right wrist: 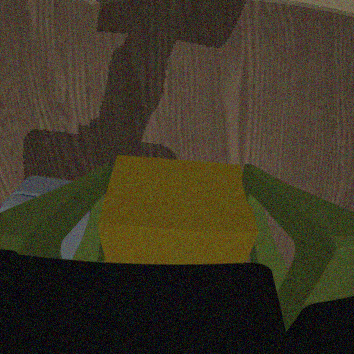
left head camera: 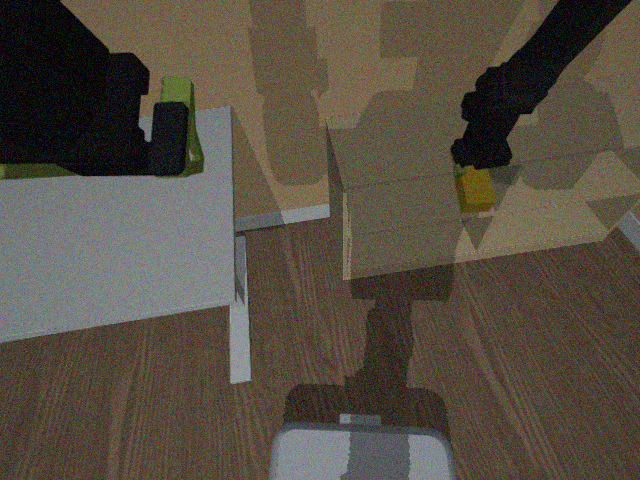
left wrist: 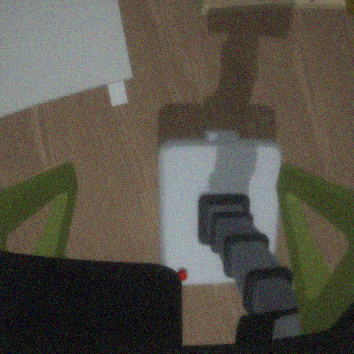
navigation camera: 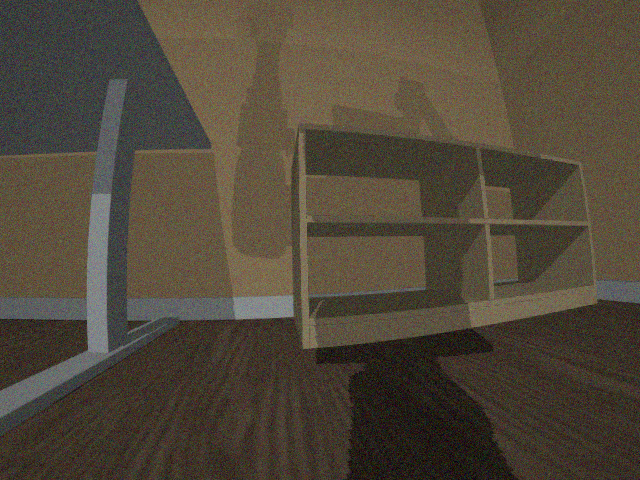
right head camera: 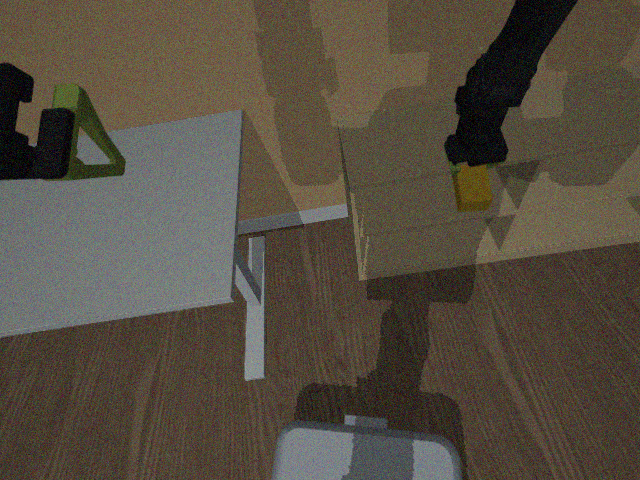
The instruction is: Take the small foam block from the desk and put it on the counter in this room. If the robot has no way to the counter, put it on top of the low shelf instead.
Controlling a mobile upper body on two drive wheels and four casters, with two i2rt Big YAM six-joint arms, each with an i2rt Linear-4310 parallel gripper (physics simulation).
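Places are measured from the left arm's base along level axes (x right, y ahead, z up), in centimetres.
Pixels of known places: left gripper, fingertip midpoint: (left head camera: 146,165) (left wrist: 176,173) (right head camera: 75,169); right gripper, fingertip midpoint: (right wrist: 177,175) (left head camera: 468,175) (right head camera: 466,172).
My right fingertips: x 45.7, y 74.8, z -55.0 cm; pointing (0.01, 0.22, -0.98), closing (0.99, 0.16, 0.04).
Behind a point stands the place of what it marks.
My right gripper (left head camera: 469,173) {x 45.7, y 74.8, z -55.0 cm} (right head camera: 467,167) {x 45.7, y 74.8, z -55.0 cm} (right wrist: 177,175) {x 45.7, y 74.8, z -55.0 cm} is shut on the small yellow foam block (left head camera: 476,192) {x 45.7, y 67.8, z -53.4 cm} (right head camera: 473,191) {x 45.9, y 67.5, z -53.4 cm} (right wrist: 175,190) {x 45.6, y 74.5, z -53.9 cm}, its green fingers on both sides of it. In the head views the block appears in front of the low beige shelf (left head camera: 403,155) {x 37.1, y 110.0, z -80.0 cm} (right head camera: 413,155) {x 37.0, y 108.9, z -80.0 cm} (navigation camera: 392,222) {x 42.1, y 100.5, z -108.3 cm}; its height over the shelf cannot be told. My left gripper (left head camera: 98,170) (left wrist: 176,173) {x 0.5, y 33.8, z -13.8 cm} is open with nothing between its fingers, and appears over the white desk (left head camera: 118,248) {x -40.7, y 62.8, z -68.9 cm} (right head camera: 129,248) {x -40.5, y 62.6, z -69.0 cm} (left wrist: 55,45) {x -27.7, y 58.5, z -69.0 cm} at the left. No counter shows.
The shelf stands by the wall (navigation camera: 180,227) {x -35.8, y 124.8, z -103.7 cm}, with four-square open compartments facing the navigation camera. A white desk leg (navigation camera: 98,248) {x -28.1, y 79.7, z -114.9 cm} and its long foot (navigation camera: 51,373) stand at the left. The robot's white base (left head camera: 310,454) {x 8.0, y 23.6, z -115.0 cm} (right head camera: 315,454) {x 8.8, y 23.5, z -115.0 cm} (left wrist: 185,200) {x 7.1, y 8.0, z -115.0 cm} is at the bottom of the head views.
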